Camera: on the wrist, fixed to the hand. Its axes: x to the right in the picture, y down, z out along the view.
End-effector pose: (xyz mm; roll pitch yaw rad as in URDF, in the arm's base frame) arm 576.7 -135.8 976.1 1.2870 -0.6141 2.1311
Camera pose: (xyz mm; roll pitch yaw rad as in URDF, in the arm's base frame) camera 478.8 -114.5 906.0 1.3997 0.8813 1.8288
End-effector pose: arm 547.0 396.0 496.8 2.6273 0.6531 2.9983
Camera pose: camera 489.3 291.7 524.2 -2.3833 0.3637 -1.4907
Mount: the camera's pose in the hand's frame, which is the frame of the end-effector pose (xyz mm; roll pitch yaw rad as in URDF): 16.9 -73.7 -96.1 0.0798 0.0929 -1.5188
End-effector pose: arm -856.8 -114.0 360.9 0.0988 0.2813 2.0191
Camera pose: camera -793.9 -97.4 257.4 -0.2017 0.1986 0.4451
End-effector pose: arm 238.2 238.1 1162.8 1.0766 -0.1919 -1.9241
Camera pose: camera 271.7 185.6 1057.6 0.6292 1.1031 -2.9694
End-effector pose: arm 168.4 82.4 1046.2 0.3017 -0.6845 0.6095
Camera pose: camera 262.0 96.7 968.8 0.8103 0.2680 -0.6635
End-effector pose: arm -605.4 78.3 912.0 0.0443 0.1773 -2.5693
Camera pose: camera -642.2 137.1 811.3 -0.0968 0.1442 2.1702
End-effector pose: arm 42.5 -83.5 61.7 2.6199 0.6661 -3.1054
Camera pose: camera 4.5 -196.7 87.9 -2.3684 0.3665 -1.3013
